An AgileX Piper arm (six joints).
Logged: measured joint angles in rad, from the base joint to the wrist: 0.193 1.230 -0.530 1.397 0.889 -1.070; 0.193 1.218 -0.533 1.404 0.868 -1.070; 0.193 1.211 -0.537 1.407 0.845 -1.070; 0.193 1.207 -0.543 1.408 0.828 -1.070; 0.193 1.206 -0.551 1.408 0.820 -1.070; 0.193 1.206 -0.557 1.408 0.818 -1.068; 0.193 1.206 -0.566 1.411 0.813 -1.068; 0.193 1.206 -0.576 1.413 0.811 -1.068; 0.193 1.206 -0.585 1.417 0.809 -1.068; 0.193 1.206 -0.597 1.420 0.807 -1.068; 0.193 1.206 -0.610 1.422 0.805 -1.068; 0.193 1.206 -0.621 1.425 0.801 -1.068; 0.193 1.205 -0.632 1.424 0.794 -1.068; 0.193 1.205 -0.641 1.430 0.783 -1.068; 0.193 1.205 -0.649 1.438 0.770 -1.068; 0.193 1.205 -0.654 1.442 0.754 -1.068; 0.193 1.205 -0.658 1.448 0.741 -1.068
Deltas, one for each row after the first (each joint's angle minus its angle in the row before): 0.000 -0.012 -0.003 0.007 -0.021 0.000; 0.000 -0.007 -0.004 0.003 -0.023 0.000; 0.000 -0.004 -0.006 0.001 -0.017 0.000; 0.000 -0.001 -0.008 0.000 -0.008 0.000; 0.000 0.000 -0.006 0.000 -0.002 0.002; 0.000 0.000 -0.009 0.003 -0.005 0.000; 0.000 0.000 -0.010 0.002 -0.002 0.000; 0.000 0.000 -0.009 0.004 -0.002 0.000; 0.000 0.000 -0.012 0.003 -0.002 0.000; 0.000 0.000 -0.013 0.002 -0.002 0.000; 0.000 0.000 -0.011 0.003 -0.004 0.000; 0.000 -0.001 -0.011 -0.001 -0.007 0.000; 0.000 0.000 -0.009 0.006 -0.011 0.000; 0.000 0.000 -0.008 0.008 -0.013 0.000; 0.000 0.000 -0.005 0.004 -0.016 0.000; 0.000 0.000 -0.004 0.006 -0.013 0.000
